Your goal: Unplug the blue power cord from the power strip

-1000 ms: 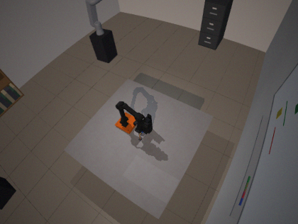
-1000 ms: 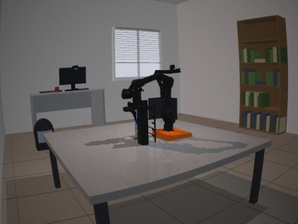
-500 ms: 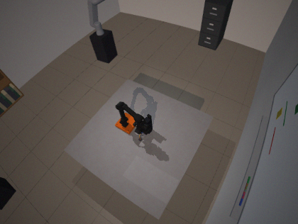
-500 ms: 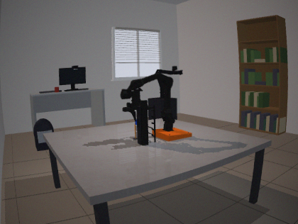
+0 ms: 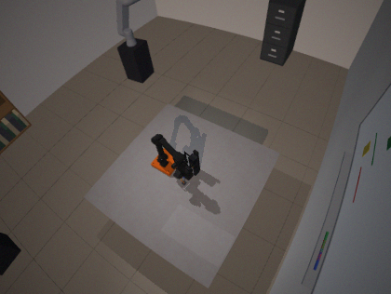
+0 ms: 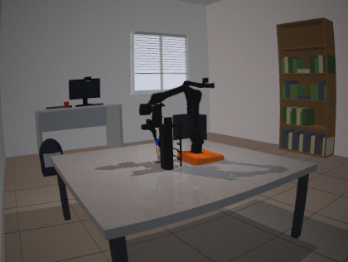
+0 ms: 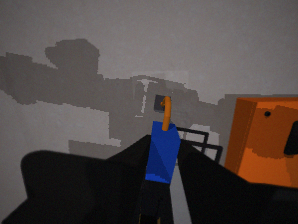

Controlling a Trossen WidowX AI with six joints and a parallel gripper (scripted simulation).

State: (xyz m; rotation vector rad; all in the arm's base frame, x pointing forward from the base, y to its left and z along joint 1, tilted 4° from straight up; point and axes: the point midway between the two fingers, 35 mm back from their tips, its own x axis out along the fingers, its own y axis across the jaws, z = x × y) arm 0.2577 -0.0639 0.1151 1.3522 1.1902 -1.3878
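The blue plug is 30 mm to the left of my gripper tip. The rest, counted from my gripper tip: black upright block 30 mm ahead, 160 mm to the left, 10 mm above; then grey square 10 mm to the right, 140 mm below.
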